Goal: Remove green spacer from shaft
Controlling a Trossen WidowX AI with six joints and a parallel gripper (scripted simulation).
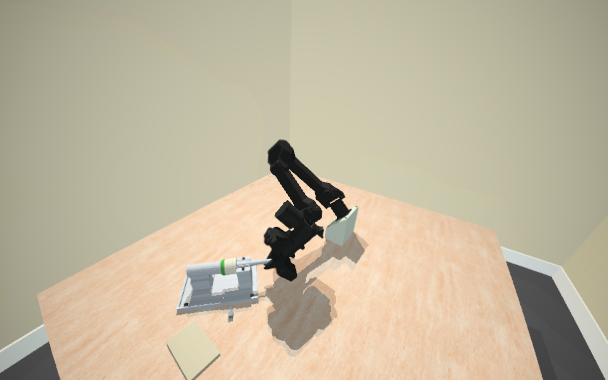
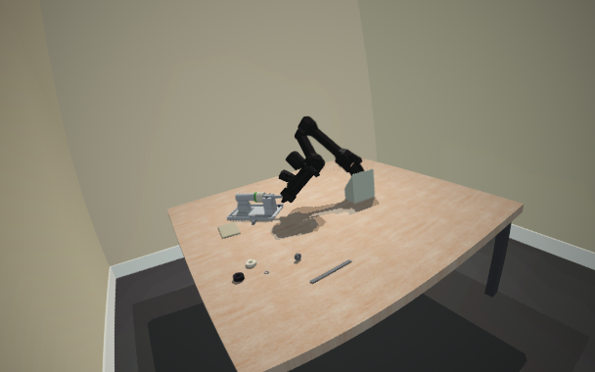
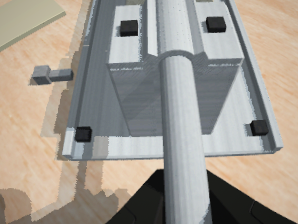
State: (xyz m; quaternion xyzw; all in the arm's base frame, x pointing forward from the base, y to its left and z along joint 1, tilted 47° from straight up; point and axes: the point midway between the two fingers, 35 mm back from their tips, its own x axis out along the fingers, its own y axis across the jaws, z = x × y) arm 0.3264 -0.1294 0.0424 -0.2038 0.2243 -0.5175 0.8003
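Now: the grey shaft 30 mm ahead of my gripper tip, 30 mm to the right of it and 20 mm above it. Also, from my gripper tip: tan square plate: 260 mm ahead, 20 mm to the right, 50 mm below; cream spacer: 60 mm ahead, 70 mm to the right, 20 mm above; green spacer: 80 mm ahead, 90 mm to the right, 20 mm above.
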